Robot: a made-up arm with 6 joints.
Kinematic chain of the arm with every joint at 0, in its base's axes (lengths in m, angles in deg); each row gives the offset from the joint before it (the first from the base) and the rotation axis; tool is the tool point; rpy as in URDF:
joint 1: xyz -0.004 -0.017 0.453 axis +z
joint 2: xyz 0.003 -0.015 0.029 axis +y
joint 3: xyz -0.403 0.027 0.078 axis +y
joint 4: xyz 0.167 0 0.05 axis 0.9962 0 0.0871
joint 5: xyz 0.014 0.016 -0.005 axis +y
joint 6: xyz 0.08 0.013 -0.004 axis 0.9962 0 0.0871
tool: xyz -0.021 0.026 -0.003 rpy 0 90 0
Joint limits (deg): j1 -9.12..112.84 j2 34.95..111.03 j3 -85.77..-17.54 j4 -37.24..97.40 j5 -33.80..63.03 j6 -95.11..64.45
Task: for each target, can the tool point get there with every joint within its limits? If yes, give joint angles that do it. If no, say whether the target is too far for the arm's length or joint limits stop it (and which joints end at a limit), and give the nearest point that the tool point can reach.
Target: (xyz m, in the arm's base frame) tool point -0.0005 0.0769 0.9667
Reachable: yes | joints 51.40 57.37 -62.57 15.09 -15.38 41.20
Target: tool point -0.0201 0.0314 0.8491
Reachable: yes | joints 52.39 45.61 -28.59 46.49 -9.12 36.02
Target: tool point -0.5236 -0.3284 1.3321
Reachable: no: too far | nearest point -0.2204 -0.1467 1.0066 | short by 0.480 m
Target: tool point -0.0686 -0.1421 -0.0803
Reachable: no: joint limits stop it (at a limit: joint 1, joint 2, joint 3, joint 4) | nearest point 0.2102 -0.0351 0.5835 | short by 0.728 m
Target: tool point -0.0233 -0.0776 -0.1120
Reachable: no: joint limits stop it (at a limit: joint 1, joint 2, joint 3, joint 4) | nearest point 0.2147 -0.0303 0.5812 | short by 0.734 m
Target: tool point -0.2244 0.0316 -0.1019
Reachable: no: joint limits stop it (at a limit: joint 1, joint 2, joint 3) | nearest point -0.1356 0.1819 0.5790 | short by 0.703 m
